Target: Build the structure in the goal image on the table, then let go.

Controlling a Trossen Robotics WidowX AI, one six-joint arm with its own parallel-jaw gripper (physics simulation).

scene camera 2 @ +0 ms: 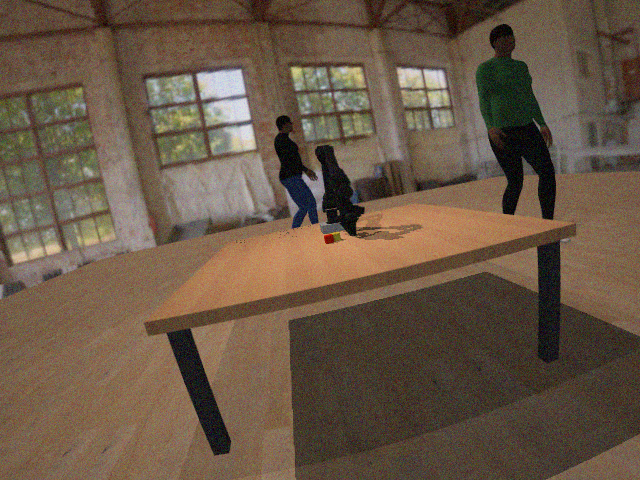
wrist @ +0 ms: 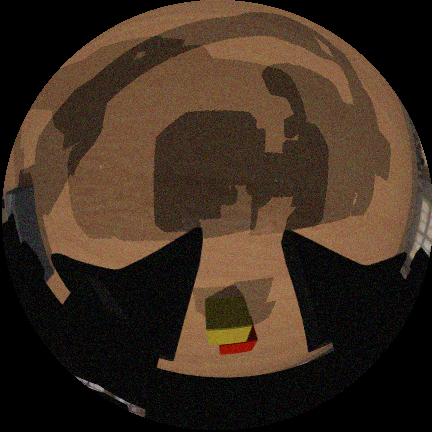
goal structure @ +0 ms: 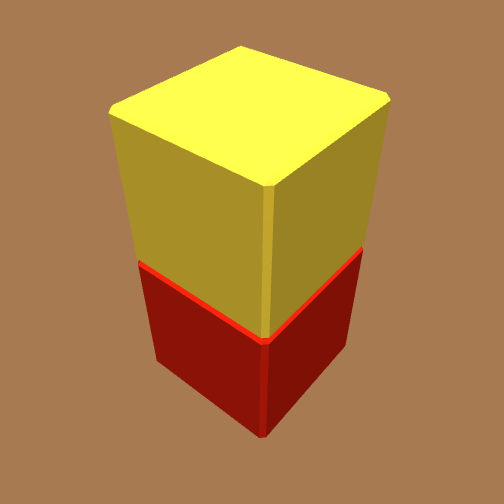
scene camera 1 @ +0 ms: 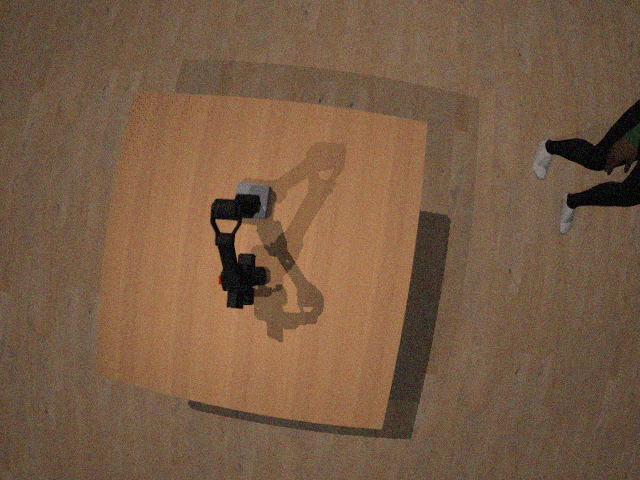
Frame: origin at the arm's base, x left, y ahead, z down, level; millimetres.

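Seen in the pictures: gripper, fingertip midpoint: (scene camera 2: 353, 235) (wrist: 243, 235); arm's base at its link origin: (scene camera 2: 333, 222) (scene camera 1: 250, 204).
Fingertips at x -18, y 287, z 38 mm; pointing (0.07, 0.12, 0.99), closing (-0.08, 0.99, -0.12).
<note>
Offsets run from my fingertips to a thing's middle. Level surfaces: height alone.
A yellow block {dx -75, dy -14, dz -11 mm} (scene camera 2: 337, 236) (wrist: 228, 320) and a red block {dx -110, dy -5, dz -11 mm} (scene camera 2: 328, 238) (wrist: 237, 348) sit close together on the table {dz +5 mm} (scene camera 1: 330, 361) (scene camera 2: 289, 268). In the wrist view the red block is partly hidden behind the yellow one. In scene camera 1 a small bit of the red block (scene camera 1: 220, 280) shows at the arm's left edge; the yellow block is hidden there. My gripper (scene camera 2: 353, 232) (wrist: 243, 235) is low over the table, beside the blocks in scene camera 2. Its fingers stand partly apart, with gaps on both sides of the yellow block in the wrist view, and hold nothing.
The arm's grey base plate (scene camera 1: 264, 201) (scene camera 2: 330, 227) is on the table. Dark arm shadows fall across the table top. A person in a green top (scene camera 2: 509, 93) and one in a black top (scene camera 2: 289, 155) stand beyond the table.
</note>
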